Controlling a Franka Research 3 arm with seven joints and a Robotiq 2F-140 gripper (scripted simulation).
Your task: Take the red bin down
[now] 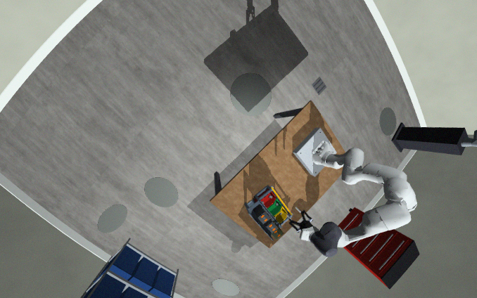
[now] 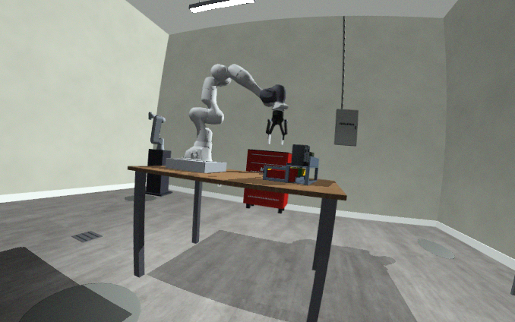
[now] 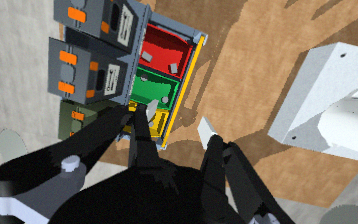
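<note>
My hand is 19 cm above the yellow strip. Also, from my hand: green bin: 10 cm ahead, 3 cm to the right, 21 cm below; then red open bin: 6 cm ahead, 14 cm to the right, 21 cm below; then black box: 15 cm ahead, 18 cm to the right, 9 cm below.
</note>
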